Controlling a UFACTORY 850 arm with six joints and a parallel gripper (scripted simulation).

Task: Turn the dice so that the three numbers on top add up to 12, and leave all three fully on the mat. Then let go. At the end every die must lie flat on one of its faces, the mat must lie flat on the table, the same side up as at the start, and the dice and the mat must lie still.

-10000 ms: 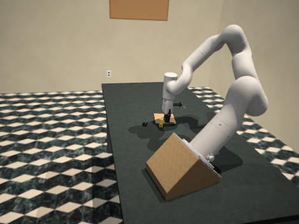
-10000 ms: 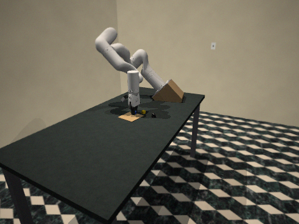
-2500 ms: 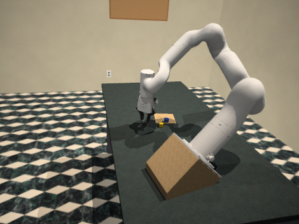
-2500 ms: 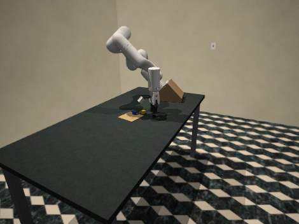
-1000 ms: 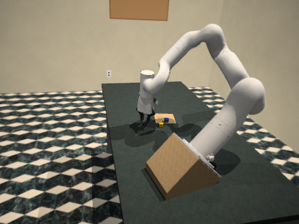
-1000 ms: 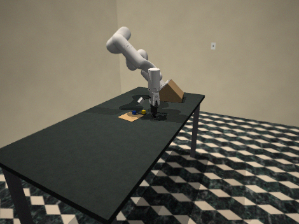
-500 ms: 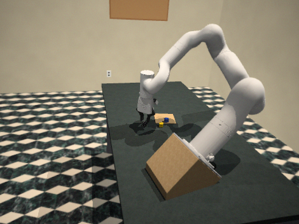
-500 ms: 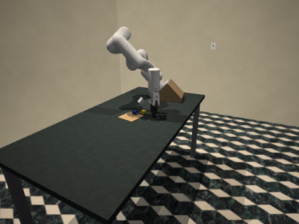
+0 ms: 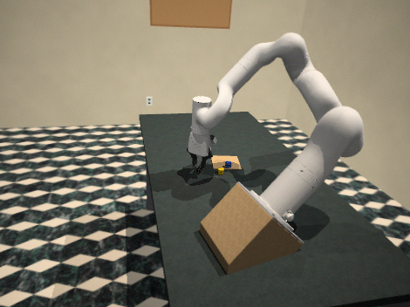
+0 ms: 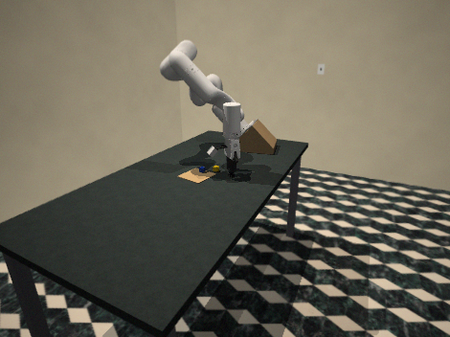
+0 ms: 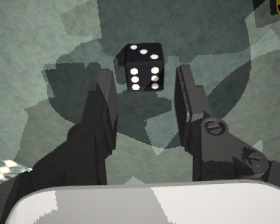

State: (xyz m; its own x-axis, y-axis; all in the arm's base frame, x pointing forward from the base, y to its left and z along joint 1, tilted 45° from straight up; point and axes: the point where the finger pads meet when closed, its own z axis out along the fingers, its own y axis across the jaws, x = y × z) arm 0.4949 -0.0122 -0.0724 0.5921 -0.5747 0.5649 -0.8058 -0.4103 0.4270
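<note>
Right now my hand is 4 cm above the black die. Also, from my hand: tan mat 17 cm to the right, 5 cm below, 4 cm ahead; blue die 16 cm to the right, 3 cm below, 1 cm behind; yellow die 10 cm to the right, 5 cm behind, 4 cm below.
</note>
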